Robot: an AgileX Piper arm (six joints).
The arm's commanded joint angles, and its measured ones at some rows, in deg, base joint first. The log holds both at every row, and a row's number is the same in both.
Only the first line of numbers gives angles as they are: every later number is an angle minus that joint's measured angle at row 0.
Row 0, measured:
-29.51, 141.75, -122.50, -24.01, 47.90, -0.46
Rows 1 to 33, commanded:
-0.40, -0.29, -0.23, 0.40, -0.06, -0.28
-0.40, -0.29, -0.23, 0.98, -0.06, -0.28
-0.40, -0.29, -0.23, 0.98, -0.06, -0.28
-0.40, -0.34, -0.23, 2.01, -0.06, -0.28
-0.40, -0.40, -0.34, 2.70, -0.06, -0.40
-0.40, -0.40, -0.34, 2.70, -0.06, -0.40
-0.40, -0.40, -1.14, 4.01, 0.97, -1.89
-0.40, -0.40, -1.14, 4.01, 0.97, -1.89
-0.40, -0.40, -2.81, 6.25, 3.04, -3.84
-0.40, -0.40, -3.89, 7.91, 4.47, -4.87
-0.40, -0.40, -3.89, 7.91, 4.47, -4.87
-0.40, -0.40, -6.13, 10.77, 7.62, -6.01
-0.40, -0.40, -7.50, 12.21, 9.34, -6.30
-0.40, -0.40, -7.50, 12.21, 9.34, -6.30
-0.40, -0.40, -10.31, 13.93, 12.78, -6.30
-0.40, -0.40, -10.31, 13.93, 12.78, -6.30
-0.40, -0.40, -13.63, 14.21, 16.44, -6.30
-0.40, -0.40, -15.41, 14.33, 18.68, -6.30
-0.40, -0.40, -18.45, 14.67, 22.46, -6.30
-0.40, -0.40, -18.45, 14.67, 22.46, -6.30
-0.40, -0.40, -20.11, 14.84, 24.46, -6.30
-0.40, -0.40, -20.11, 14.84, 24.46, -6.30
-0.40, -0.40, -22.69, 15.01, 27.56, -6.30
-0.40, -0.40, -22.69, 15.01, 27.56, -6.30
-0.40, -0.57, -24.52, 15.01, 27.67, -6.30
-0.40, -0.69, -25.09, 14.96, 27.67, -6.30
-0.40, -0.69, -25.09, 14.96, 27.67, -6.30
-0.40, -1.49, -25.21, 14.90, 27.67, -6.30
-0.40, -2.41, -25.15, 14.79, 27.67, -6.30
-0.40, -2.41, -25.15, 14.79, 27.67, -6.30
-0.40, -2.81, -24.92, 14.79, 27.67, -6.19
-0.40, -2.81, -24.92, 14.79, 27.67, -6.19
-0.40, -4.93, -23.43, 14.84, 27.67, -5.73
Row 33, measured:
0.00, -2.12, -24.58, 14.90, 21.43, -6.01
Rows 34 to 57, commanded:
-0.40, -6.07, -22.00, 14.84, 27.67, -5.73
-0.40, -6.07, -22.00, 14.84, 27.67, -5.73
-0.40, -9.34, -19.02, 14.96, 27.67, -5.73
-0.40, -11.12, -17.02, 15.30, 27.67, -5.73
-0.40, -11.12, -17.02, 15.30, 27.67, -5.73
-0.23, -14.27, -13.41, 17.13, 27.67, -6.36
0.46, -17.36, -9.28, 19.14, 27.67, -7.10
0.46, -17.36, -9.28, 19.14, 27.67, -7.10
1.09, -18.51, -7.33, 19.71, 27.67, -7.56
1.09, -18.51, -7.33, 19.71, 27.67, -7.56
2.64, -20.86, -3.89, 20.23, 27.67, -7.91
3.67, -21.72, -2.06, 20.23, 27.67, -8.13
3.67, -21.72, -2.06, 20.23, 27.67, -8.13
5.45, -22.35, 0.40, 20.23, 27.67, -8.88
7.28, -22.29, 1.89, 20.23, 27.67, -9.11
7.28, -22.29, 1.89, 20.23, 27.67, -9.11
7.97, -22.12, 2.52, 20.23, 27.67, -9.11
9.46, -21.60, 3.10, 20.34, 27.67, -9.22
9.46, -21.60, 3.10, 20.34, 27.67, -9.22
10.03, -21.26, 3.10, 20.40, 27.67, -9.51
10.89, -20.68, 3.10, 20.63, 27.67, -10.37
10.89, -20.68, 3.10, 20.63, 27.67, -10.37
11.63, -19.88, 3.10, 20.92, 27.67, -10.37
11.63, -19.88, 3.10, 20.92, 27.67, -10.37
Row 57, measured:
10.83, -20.57, 2.87, 20.57, 21.89, -9.57
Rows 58 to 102, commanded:
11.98, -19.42, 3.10, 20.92, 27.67, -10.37
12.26, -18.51, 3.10, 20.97, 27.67, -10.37
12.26, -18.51, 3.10, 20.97, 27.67, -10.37
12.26, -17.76, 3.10, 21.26, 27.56, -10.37
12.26, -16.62, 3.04, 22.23, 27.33, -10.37
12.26, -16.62, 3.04, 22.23, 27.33, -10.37
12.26, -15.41, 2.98, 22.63, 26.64, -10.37
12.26, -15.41, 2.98, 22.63, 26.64, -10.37
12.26, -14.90, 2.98, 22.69, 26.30, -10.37
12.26, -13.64, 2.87, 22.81, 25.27, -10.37
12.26, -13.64, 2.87, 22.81, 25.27, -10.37
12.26, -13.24, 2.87, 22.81, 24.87, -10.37
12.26, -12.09, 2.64, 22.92, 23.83, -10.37
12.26, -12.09, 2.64, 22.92, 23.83, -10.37
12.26, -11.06, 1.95, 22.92, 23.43, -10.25
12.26, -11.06, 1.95, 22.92, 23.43, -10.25
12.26, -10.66, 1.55, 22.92, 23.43, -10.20
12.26, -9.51, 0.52, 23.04, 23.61, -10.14
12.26, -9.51, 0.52, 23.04, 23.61, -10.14
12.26, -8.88, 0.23, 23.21, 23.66, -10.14
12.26, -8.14, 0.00, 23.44, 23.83, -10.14
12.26, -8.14, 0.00, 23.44, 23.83, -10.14
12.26, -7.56, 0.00, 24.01, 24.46, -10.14
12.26, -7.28, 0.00, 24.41, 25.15, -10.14
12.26, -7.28, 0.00, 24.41, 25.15, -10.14
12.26, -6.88, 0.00, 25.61, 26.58, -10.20
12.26, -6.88, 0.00, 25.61, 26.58, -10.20
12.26, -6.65, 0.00, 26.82, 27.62, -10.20
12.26, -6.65, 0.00, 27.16, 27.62, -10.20
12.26, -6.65, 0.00, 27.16, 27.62, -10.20
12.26, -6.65, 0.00, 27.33, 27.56, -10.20
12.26, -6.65, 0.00, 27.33, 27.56, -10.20
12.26, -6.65, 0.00, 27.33, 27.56, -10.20
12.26, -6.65, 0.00, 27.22, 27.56, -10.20
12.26, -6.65, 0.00, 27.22, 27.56, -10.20
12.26, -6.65, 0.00, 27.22, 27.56, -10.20
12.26, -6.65, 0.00, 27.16, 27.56, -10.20
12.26, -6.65, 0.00, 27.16, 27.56, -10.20
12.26, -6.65, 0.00, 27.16, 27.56, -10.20
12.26, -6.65, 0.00, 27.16, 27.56, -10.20
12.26, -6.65, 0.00, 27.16, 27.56, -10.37
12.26, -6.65, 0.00, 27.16, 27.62, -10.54
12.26, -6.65, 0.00, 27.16, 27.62, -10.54
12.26, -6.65, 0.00, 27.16, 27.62, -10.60
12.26, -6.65, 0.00, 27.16, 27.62, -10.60
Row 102, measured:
12.21, -6.65, 0.12, 27.28, 21.77, -10.08
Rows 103 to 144, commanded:
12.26, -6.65, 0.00, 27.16, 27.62, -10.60
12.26, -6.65, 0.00, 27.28, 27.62, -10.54
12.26, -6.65, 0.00, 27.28, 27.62, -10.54
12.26, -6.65, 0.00, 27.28, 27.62, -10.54
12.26, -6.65, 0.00, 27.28, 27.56, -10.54
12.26, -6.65, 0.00, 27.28, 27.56, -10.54
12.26, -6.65, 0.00, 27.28, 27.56, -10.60
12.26, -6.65, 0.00, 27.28, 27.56, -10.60
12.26, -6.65, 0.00, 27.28, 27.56, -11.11
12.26, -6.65, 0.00, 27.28, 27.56, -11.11
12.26, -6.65, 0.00, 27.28, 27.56, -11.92
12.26, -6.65, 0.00, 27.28, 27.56, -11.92
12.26, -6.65, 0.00, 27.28, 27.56, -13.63
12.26, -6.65, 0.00, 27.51, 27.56, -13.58
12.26, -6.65, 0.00, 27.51, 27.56, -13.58
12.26, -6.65, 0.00, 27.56, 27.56, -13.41
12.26, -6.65, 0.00, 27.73, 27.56, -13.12
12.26, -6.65, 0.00, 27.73, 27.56, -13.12
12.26, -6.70, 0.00, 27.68, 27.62, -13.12
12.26, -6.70, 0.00, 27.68, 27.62, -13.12
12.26, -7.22, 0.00, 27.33, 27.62, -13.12
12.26, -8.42, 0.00, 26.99, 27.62, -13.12
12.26, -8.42, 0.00, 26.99, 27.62, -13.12
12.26, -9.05, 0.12, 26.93, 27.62, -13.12
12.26, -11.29, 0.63, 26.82, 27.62, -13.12
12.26, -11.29, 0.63, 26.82, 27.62, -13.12
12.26, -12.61, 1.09, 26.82, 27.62, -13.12
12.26, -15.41, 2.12, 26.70, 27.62, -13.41
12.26, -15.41, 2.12, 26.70, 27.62, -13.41
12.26, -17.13, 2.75, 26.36, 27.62, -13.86
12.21, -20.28, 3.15, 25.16, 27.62, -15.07
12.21, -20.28, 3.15, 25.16, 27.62, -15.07
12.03, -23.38, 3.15, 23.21, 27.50, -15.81
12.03, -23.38, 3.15, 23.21, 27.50, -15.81
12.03, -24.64, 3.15, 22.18, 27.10, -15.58
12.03, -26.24, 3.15, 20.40, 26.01, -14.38
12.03, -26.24, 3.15, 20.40, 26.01, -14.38
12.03, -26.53, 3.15, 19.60, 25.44, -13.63
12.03, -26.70, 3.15, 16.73, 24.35, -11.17
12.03, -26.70, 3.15, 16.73, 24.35, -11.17
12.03, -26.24, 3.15, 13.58, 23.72, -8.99
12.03, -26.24, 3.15, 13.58, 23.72, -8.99
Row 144, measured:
12.21, -26.70, 2.75, 17.76, 21.94, -11.69
